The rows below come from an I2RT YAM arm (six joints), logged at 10 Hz.
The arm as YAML. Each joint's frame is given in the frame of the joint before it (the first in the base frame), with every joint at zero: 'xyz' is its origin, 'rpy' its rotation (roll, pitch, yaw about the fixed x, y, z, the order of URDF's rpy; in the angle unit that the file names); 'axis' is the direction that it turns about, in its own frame. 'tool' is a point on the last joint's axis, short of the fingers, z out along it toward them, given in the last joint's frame.
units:
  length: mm
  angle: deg
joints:
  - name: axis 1
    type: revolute
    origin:
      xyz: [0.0, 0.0, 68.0]
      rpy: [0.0, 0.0, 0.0]
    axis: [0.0, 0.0, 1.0]
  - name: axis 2
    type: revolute
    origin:
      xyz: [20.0, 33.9, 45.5]
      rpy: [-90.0, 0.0, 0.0]
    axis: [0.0, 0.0, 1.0]
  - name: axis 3
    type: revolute
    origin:
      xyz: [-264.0, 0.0, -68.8]
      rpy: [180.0, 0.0, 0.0]
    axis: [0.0, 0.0, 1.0]
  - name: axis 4
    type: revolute
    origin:
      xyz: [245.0, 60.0, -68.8]
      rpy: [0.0, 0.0, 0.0]
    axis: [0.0, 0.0, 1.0]
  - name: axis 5
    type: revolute
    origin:
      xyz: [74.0, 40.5, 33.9]
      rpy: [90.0, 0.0, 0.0]
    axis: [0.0, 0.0, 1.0]
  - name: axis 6
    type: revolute
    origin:
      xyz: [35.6, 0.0, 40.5]
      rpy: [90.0, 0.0, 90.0]
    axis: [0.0, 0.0, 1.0]
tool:
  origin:
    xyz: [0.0, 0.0, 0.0]
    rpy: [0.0, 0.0, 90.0]
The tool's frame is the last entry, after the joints.
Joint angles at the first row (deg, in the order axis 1, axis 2, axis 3, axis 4, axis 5, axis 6):
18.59 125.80 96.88 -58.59 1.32 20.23
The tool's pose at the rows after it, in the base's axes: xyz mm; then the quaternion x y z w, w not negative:
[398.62, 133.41, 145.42, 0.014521, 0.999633, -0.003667, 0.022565]
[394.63, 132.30, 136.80, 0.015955, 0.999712, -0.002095, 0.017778]
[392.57, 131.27, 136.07, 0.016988, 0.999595, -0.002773, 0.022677]
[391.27, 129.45, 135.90, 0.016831, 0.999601, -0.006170, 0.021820]
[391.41, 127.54, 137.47, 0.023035, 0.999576, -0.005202, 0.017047]
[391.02, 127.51, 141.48, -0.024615, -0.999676, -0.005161, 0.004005]
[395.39, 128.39, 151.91, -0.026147, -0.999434, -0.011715, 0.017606]
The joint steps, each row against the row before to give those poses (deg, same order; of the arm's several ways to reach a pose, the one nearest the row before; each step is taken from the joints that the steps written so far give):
0.02 0.00 -1.60 1.40 -0.06 0.02
0.00 -0.11 -2.22 1.66 -0.35 0.18
-0.02 -0.64 -1.23 1.10 0.26 0.08
-0.15 -0.28 -0.50 0.00 0.33 -0.17
-0.29 -0.02 0.35 -0.86 -0.29 0.44
-0.15 0.39 1.62 -3.10 -1.92 0.04
-0.18 0.81 3.78 -4.20 -1.22 -0.02

